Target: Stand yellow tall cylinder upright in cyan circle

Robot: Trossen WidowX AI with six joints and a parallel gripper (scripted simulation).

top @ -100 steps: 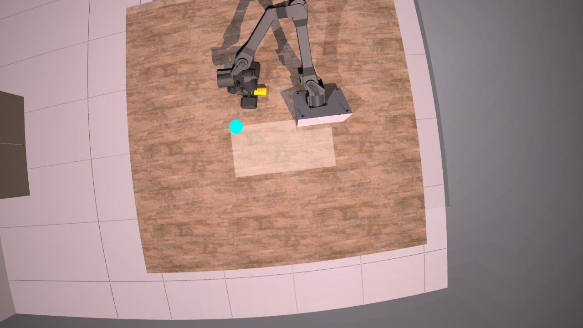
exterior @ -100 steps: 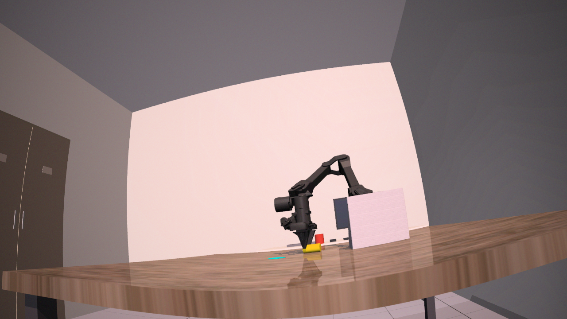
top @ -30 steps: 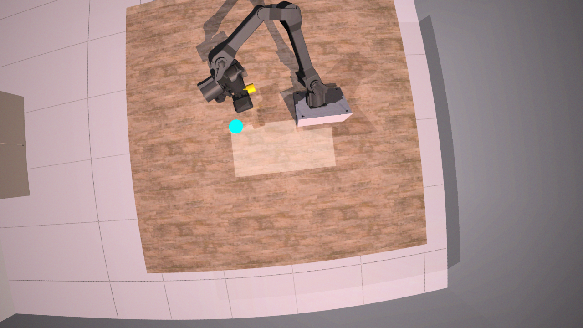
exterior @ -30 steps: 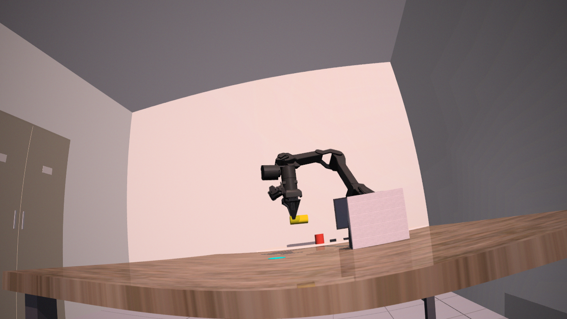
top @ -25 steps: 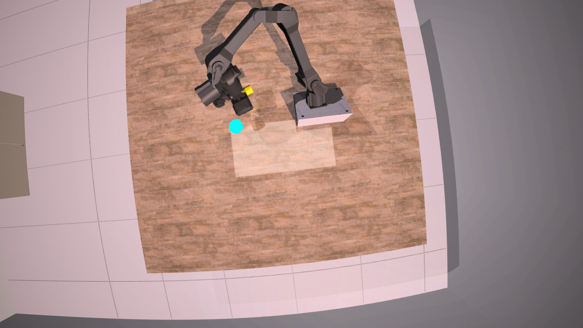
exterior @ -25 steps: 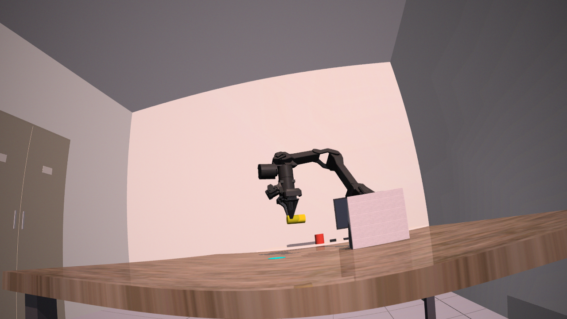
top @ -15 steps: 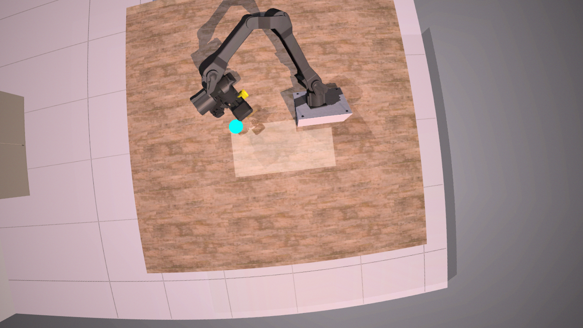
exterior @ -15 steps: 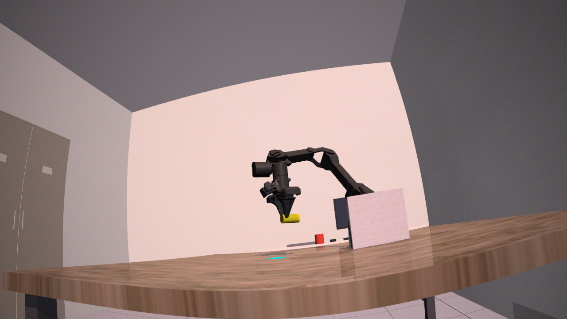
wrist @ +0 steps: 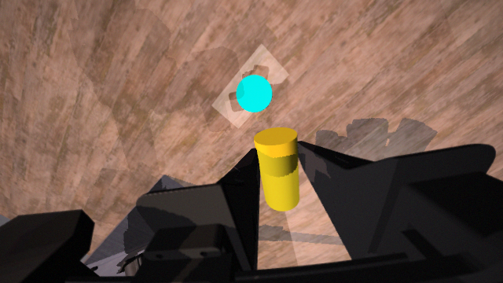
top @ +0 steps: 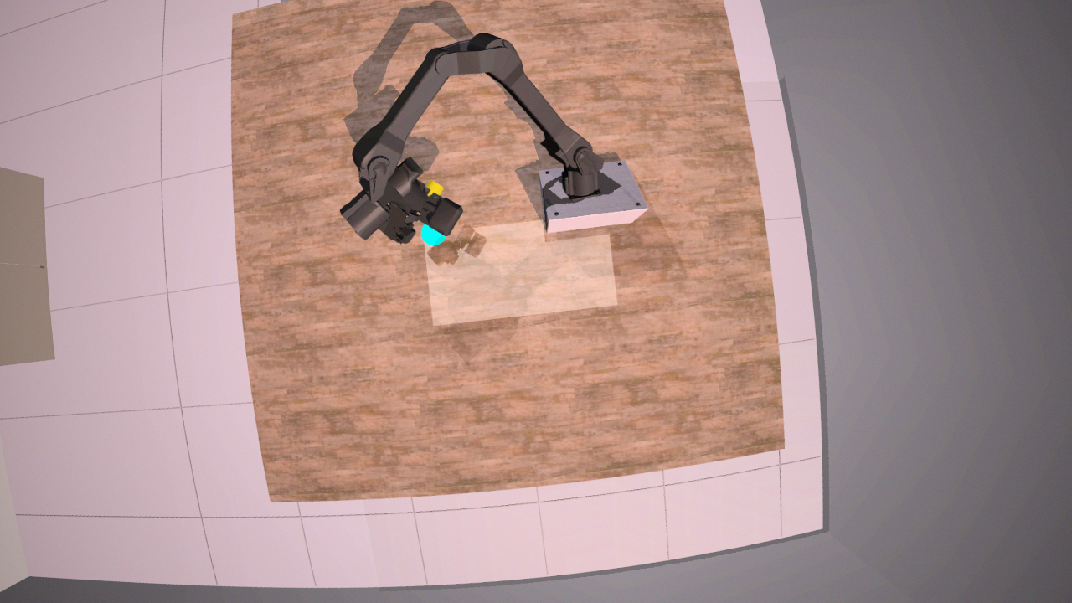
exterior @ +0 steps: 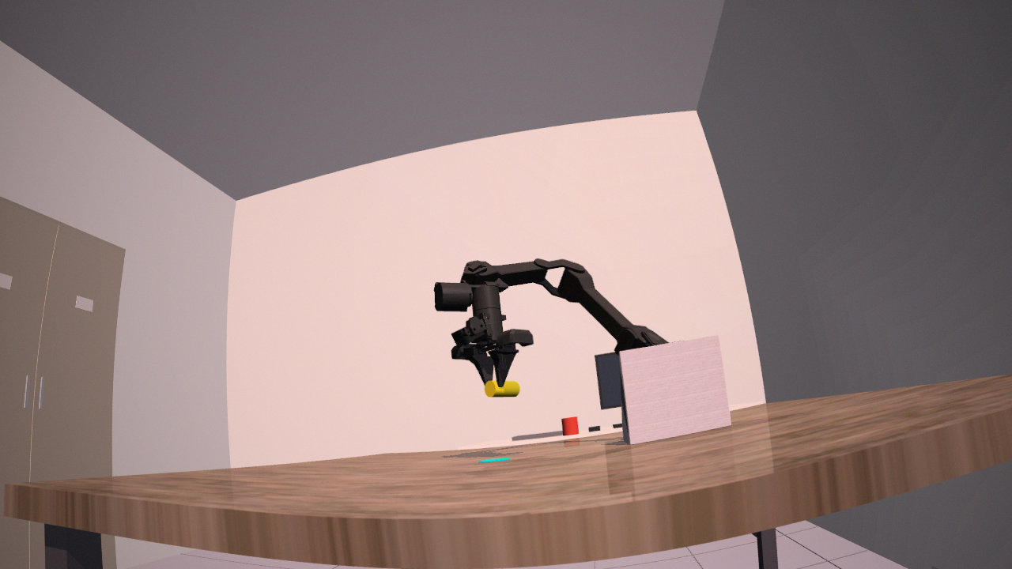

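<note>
Now: the cyan circle 1 cm ahead of my gripper tip, 3 cm to the left of it and 14 cm below it. The rest, counted from my gripper tip: yellow tall cylinder: 1 cm behind, 2 cm to the right.
</note>
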